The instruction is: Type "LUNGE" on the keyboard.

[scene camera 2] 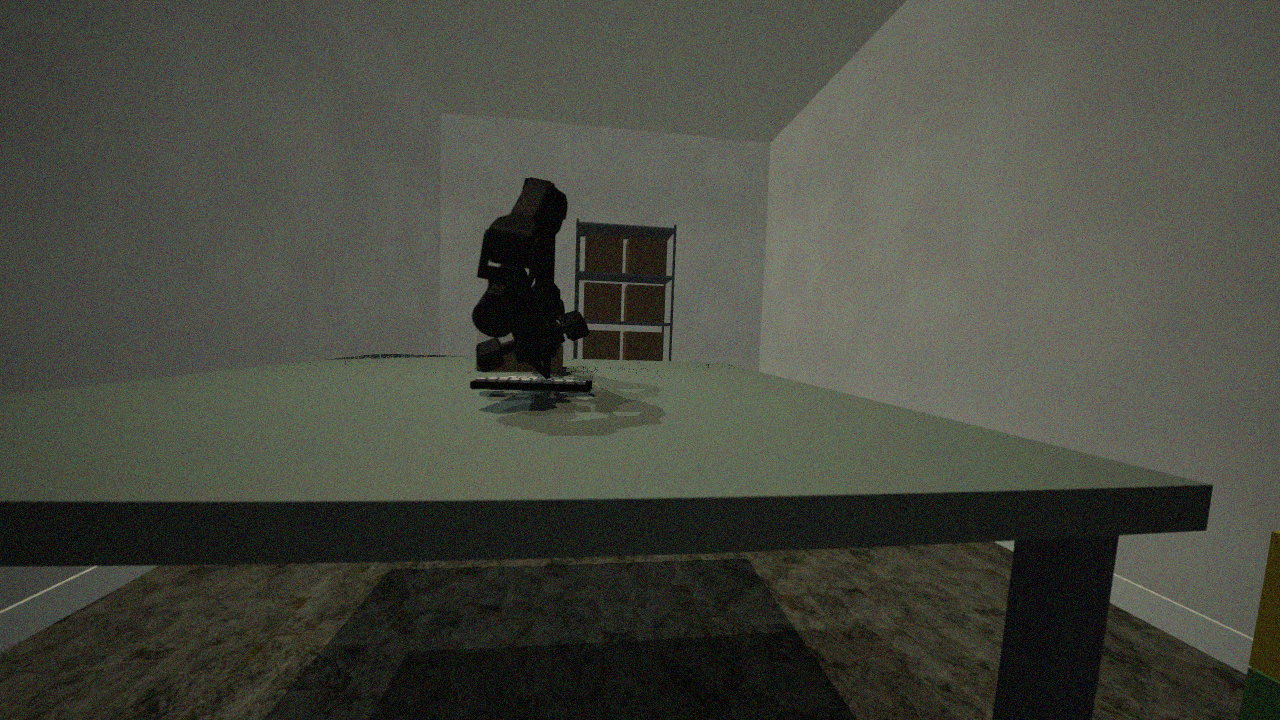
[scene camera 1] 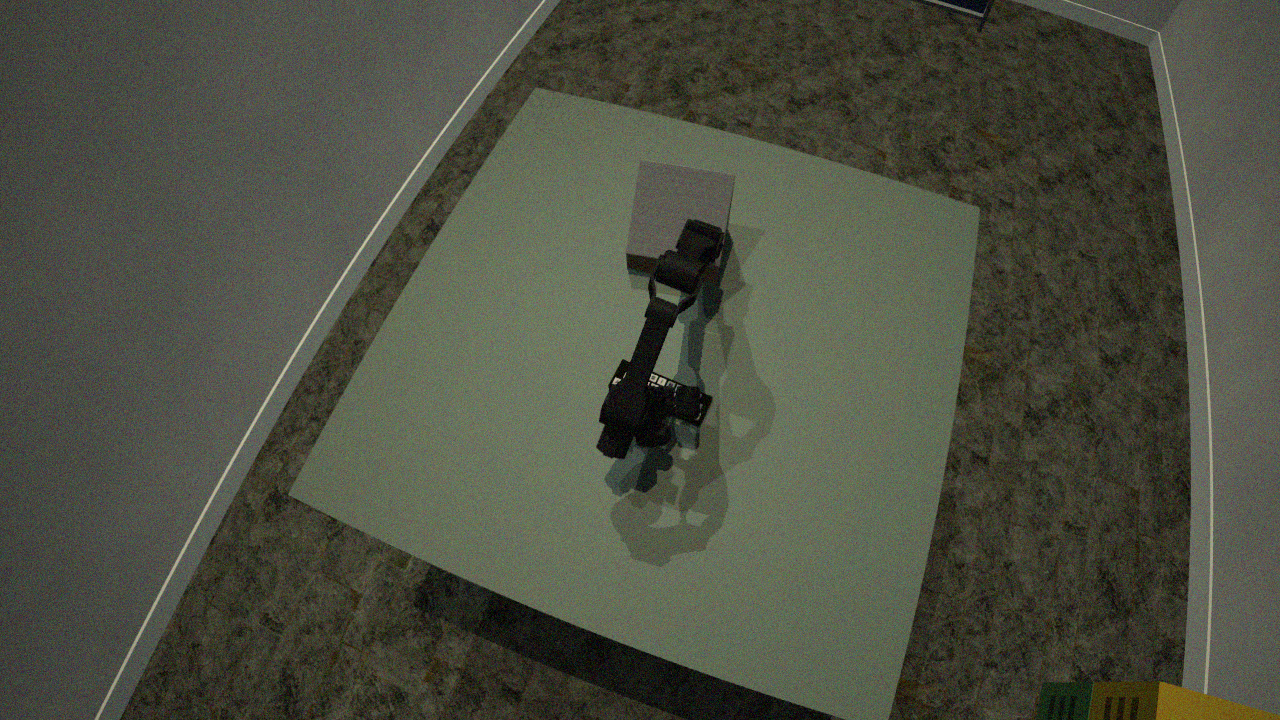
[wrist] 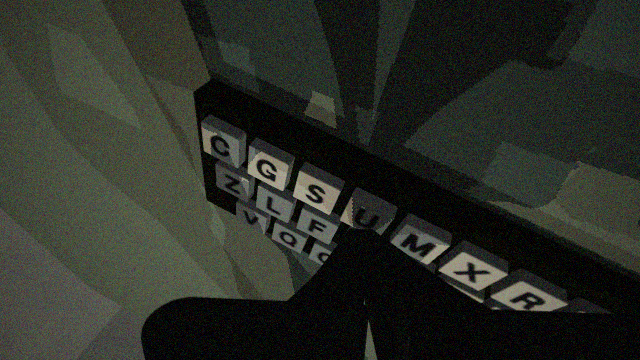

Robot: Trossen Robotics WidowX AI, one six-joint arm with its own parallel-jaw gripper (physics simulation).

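Frame: origin at the arm's base, x ahead, y left, z up, level; centimetres.
Where they show: gripper, fingertip midpoint: (scene camera 2: 547, 377) (scene camera 1: 670, 399) (wrist: 359, 240); arm's base at its link origin: (scene camera 1: 703, 237).
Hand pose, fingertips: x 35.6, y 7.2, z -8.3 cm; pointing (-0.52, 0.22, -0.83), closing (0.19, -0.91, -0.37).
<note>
Each offset is from my fingertips to the top centre of the thing. Level surfaces: height alone.
The black keyboard {dx -1.3, dy -2.8, dz -0.4 cm} (scene camera 1: 659, 379) (scene camera 2: 530, 385) (wrist: 280, 130) with pale keys lies on the table, largely covered by the arm in scene camera 1. In the wrist view the U key {dx +0.8, dy +0.2, dz -0.4 cm} (wrist: 366, 219) is shaded, just beyond the fingertips. The G key {dx +0.9, dy +4.2, dz -0.4 cm} (wrist: 267, 170) and L key {dx -1.2, dy +3.7, dz -0.4 cm} (wrist: 272, 204) show to the left. The N and E keys do not show there; the dark fingers hide part of the rows. My gripper (scene camera 2: 546, 372) (wrist: 359, 240) is shut and empty, pointing down at the keyboard beside the U key's near edge. I cannot tell whether the tips touch a key.
The pale green table {dz -2.2 cm} (scene camera 1: 832, 358) (scene camera 2: 760, 447) carries a pinkish-grey block (scene camera 1: 682, 204) under the arm's base end. A shelf rack (scene camera 2: 626, 231) with brown boxes stands against the far wall. Yellow and green objects (scene camera 1: 1123, 702) stand beyond the table.
</note>
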